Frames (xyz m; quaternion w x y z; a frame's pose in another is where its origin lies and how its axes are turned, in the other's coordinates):
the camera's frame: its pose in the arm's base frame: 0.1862 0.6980 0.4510 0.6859 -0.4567 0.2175 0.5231
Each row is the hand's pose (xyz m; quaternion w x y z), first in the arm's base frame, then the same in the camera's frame.
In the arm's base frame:
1: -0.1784 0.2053 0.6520 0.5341 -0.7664 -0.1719 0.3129
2: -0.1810 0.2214 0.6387 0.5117 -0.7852 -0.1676 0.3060
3: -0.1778 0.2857 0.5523 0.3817 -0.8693 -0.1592 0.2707
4: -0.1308 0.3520 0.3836 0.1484 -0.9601 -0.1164 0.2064
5: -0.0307 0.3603 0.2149 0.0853 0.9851 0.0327 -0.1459
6: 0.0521 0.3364 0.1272 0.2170 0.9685 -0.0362 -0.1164
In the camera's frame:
1: -0.5423 0.2364 -0.2572 0.8426 -0.4397 0.0239 -0.3100
2: -0.5245 0.2446 -0.2495 0.8332 -0.4591 0.0447 -0.3051
3: -0.4229 0.2784 -0.2374 0.7658 -0.5641 0.1389 -0.2758
4: -0.2408 0.3050 -0.2715 0.6229 -0.6966 0.2959 -0.1980
5: -0.0697 0.2809 -0.3648 0.4606 -0.7635 0.4448 -0.0845
6: 0.0157 0.2392 -0.4429 0.3623 -0.7698 0.5255 -0.0008

